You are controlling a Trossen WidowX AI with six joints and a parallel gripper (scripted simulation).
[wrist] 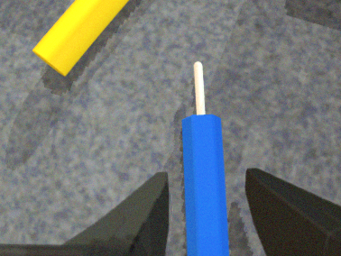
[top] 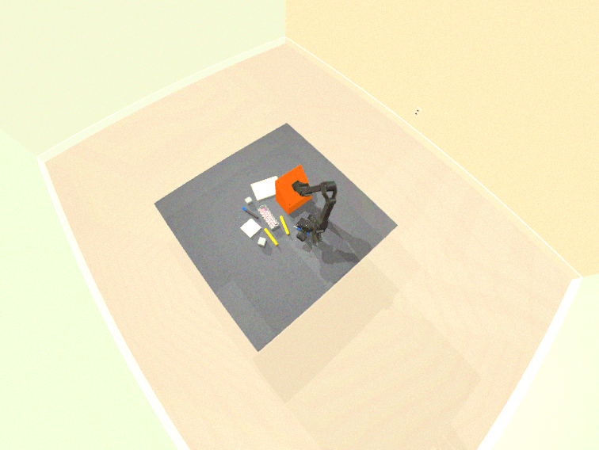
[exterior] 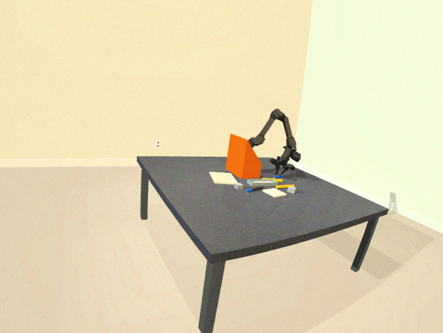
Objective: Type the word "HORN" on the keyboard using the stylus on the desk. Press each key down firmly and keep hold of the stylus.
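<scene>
My gripper tip is 1 cm to the left of the stylus and 1 cm above it. Also, from my gripper tip: paper sheet (3 cm behind, 42 cm to the right, 2 cm below); white pad (26 cm ahead, 24 cm to the right, 2 cm below); blue-tipped pen (20 cm ahead, 36 cm to the right, 1 cm below).
</scene>
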